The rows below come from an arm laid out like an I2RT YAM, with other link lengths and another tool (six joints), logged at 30 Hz.
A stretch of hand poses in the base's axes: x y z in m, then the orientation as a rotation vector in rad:
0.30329 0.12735 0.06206 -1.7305 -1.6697 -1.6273
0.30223 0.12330 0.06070 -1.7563 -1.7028 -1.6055
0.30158 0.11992 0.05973 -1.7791 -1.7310 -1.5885
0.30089 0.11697 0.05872 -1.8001 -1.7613 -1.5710
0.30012 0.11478 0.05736 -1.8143 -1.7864 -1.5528
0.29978 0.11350 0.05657 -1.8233 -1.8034 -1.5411
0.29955 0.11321 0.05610 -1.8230 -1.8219 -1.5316
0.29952 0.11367 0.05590 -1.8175 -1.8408 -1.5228
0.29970 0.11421 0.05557 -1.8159 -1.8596 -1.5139
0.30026 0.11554 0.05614 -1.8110 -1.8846 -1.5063
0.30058 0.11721 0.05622 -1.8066 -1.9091 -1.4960
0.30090 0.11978 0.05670 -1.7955 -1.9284 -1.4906
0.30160 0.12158 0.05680 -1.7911 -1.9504 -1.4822
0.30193 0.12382 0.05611 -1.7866 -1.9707 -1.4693
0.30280 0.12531 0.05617 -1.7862 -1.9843 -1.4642
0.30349 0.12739 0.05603 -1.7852 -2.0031 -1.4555
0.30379 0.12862 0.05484 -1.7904 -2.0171 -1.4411
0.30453 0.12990 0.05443 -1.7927 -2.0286 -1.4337
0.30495 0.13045 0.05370 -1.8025 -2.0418 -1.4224
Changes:
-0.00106 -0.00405 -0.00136 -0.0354 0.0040 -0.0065
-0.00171 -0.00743 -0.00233 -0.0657 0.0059 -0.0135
-0.00240 -0.01038 -0.00334 -0.0969 0.0068 -0.0192
-0.00317 -0.01257 -0.00470 -0.1218 0.0097 -0.0205
-0.00351 -0.01385 -0.00549 -0.1384 0.0111 -0.0214
-0.00374 -0.01414 -0.00596 -0.1520 0.0099 -0.0164
-0.00377 -0.01368 -0.00616 -0.1639 0.0078 -0.0082
-0.00359 -0.01314 -0.00649 -0.1773 0.0058 -0.0027
-0.00303 -0.01181 -0.00592 -0.1936 0.0002 0.0049
-0.00271 -0.01014 -0.00584 -0.2101 -0.0035 0.0128
-0.00239 -0.00757 -0.00536 -0.2199 -0.0086 0.0234
-0.00169 -0.00577 -0.00526 -0.2346 -0.0127 0.0303
-0.00136 -0.00353 -0.00595 -0.2487 -0.0132 0.0386
-0.00049 -0.00204 -0.00589 -0.2587 -0.0158 0.0411
0.00020 0.00004 -0.00603 -0.2726 -0.0184 0.0453
0.00050 0.00127 -0.00722 -0.2862 -0.0150 0.0469
0.00124 0.00255 -0.00763 -0.2961 -0.0152 0.0480
0.00166 0.00310 -0.00836 -0.3105 -0.0135 0.0452

